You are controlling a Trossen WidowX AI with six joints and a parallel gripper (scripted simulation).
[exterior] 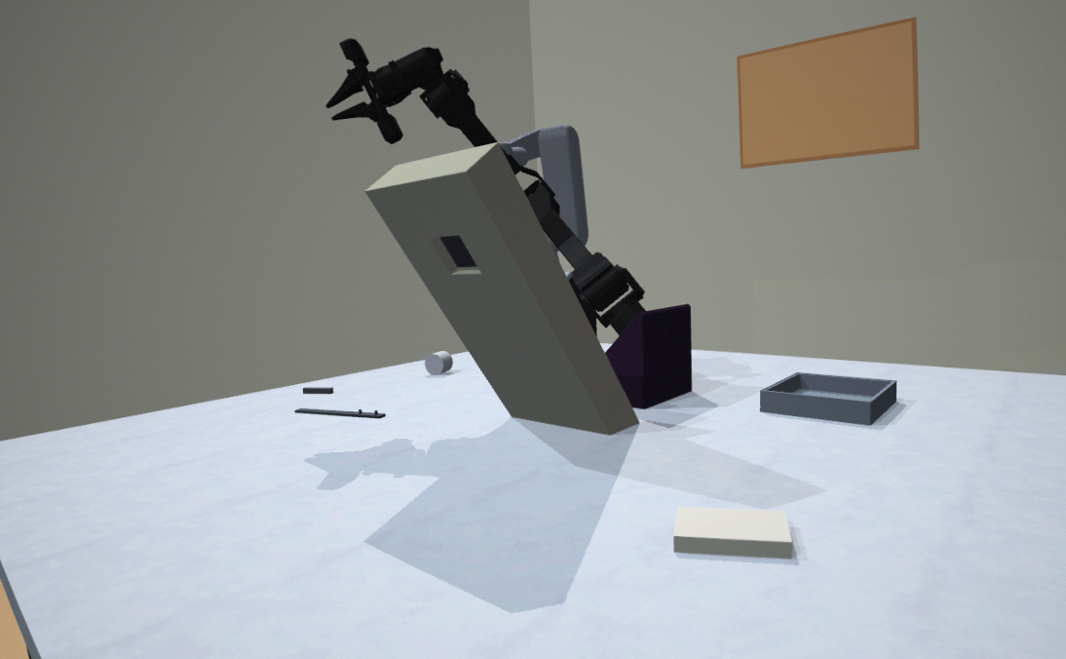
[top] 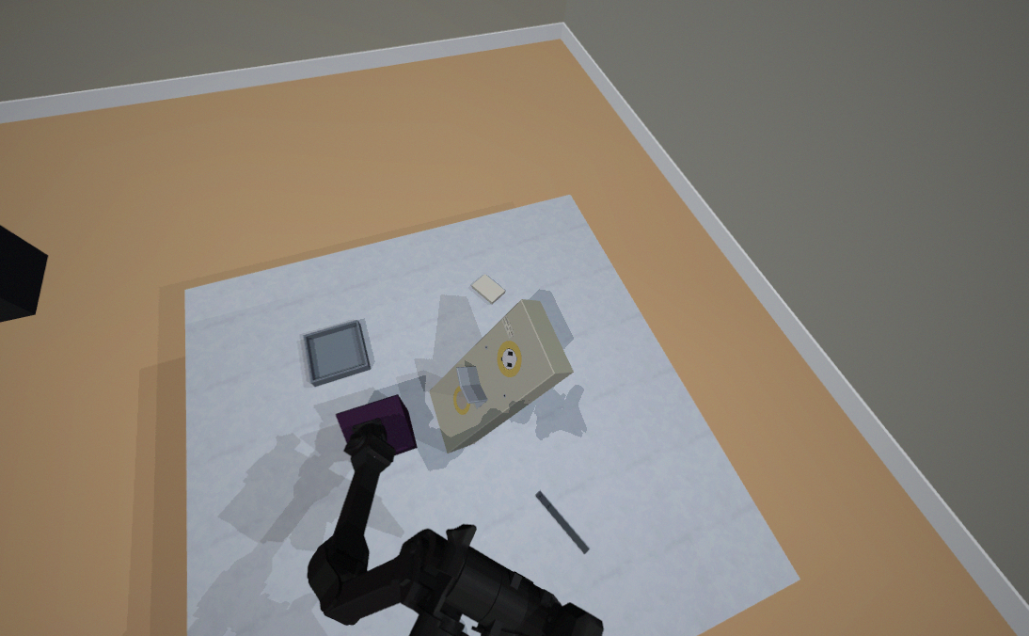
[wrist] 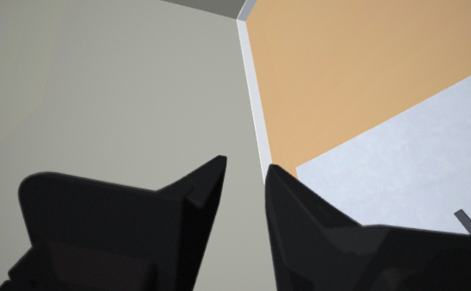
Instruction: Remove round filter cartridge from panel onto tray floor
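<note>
Right now the round filter cartridge is 8 cm ahead of my gripper tip, 47 cm to the left of it and 24 cm below it. Also, from my gripper tip: small grey cylinder (22 cm behind, 1 cm to the right, 49 cm below); then grey tray (35 cm behind, 74 cm to the left, 50 cm below); then cream flat block (13 cm ahead, 82 cm to the left, 50 cm below).
</note>
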